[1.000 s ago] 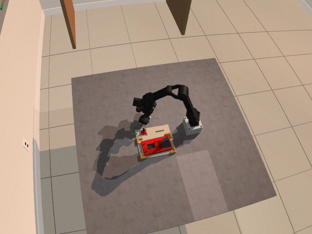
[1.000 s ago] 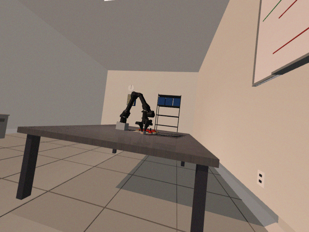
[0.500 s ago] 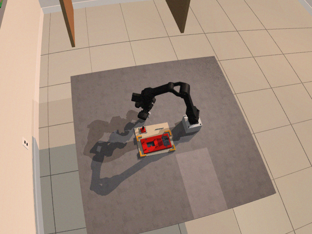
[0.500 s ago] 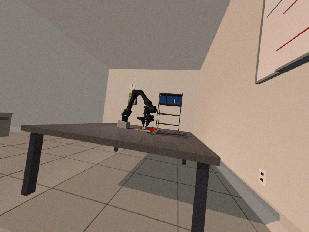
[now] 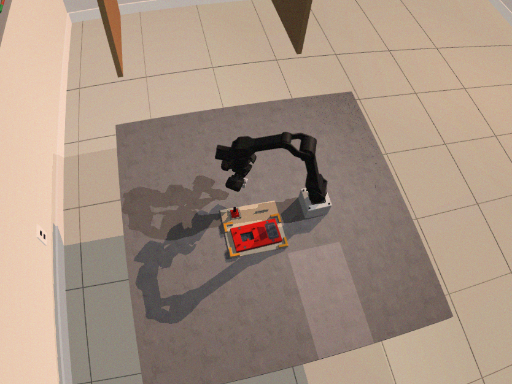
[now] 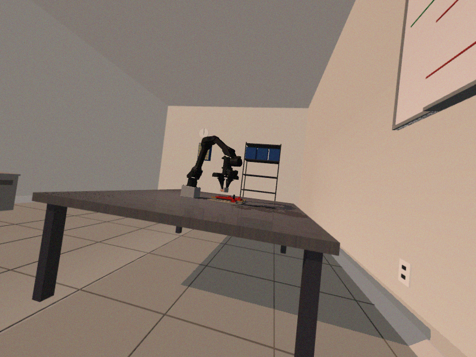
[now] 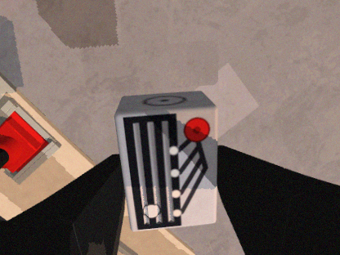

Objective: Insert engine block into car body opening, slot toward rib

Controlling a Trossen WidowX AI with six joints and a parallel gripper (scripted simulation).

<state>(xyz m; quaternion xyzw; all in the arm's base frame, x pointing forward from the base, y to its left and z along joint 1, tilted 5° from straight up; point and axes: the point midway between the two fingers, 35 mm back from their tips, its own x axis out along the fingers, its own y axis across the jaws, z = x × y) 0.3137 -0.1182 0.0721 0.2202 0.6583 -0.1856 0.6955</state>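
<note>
My gripper tip is now 4 cm short of the black stick, 10 cm to the right of it and 6 cm above it. From my gripper tip the other things lie so: engine block: 1 cm below.
</note>
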